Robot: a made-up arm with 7 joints. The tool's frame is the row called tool.
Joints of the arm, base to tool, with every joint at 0 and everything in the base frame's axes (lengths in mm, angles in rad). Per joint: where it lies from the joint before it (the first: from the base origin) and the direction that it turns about. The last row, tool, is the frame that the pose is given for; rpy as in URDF.
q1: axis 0 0 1 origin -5 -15 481
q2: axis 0 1 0 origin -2 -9 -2
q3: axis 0 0 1 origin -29 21 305
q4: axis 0 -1 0 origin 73 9 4
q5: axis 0 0 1 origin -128 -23 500
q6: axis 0 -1 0 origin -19 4 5
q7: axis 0 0 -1 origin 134 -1 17
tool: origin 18 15 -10 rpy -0.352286 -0.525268 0.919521
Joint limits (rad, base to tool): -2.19..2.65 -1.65..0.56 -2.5..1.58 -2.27..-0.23 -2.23..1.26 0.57..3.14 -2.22..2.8
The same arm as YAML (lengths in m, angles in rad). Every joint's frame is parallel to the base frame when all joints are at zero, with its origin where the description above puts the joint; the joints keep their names.
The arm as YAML. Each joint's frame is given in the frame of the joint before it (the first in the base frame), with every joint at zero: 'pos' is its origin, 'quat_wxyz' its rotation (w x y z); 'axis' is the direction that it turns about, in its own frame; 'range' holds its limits. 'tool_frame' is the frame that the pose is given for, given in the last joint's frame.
length_unit: m
angle_unit: rad
joints:
  - joint: q1
    pos: [-0.005, -0.015, 0.481]
    quat_wxyz: [1.0, 0.0, 0.0, 0.0]
    axis: [0.0, 0.0, 1.0]
    range: [-2.19, 2.65]
  - joint: q2
    pos: [-0.002, -0.009, -0.002]
    quat_wxyz: [1.0, 0.0, 0.0, 0.0]
    axis: [0.0, 1.0, 0.0]
    range: [-1.65, 0.56]
  - joint: q3
    pos: [-0.029, 0.021, 0.305]
    quat_wxyz: [1.0, 0.0, 0.0, 0.0]
    axis: [0.0, 0.0, 1.0]
    range: [-2.5, 1.58]
  - joint: q4
    pos: [0.073, 0.009, 0.004]
    quat_wxyz: [1.0, 0.0, 0.0, 0.0]
    axis: [0.0, -1.0, 0.0]
    range: [-2.27, -0.23]
  - joint: q5
    pos: [-0.128, -0.023, 0.5]
    quat_wxyz: [1.0, 0.0, 0.0, 0.0]
    axis: [0.0, 0.0, 1.0]
    range: [-2.23, 1.26]
  - joint: q6
    pos: [-0.019, 0.004, 0.005]
    quat_wxyz: [1.0, 0.0, 0.0, 0.0]
    axis: [0.0, -1.0, 0.0]
    range: [0.57, 3.14]
  - joint: q7
    pos: [0.134, -0.001, 0.017]
    quat_wxyz: [1.0, 0.0, 0.0, 0.0]
    axis: [0.0, 0.0, -1.0]
    range: [-2.22, 2.8]
tool_frame:
  pos: [0.018, 0.015, -0.01]
  quat_wxyz: [0.872226, -0.03823, -0.304156, 0.381116]

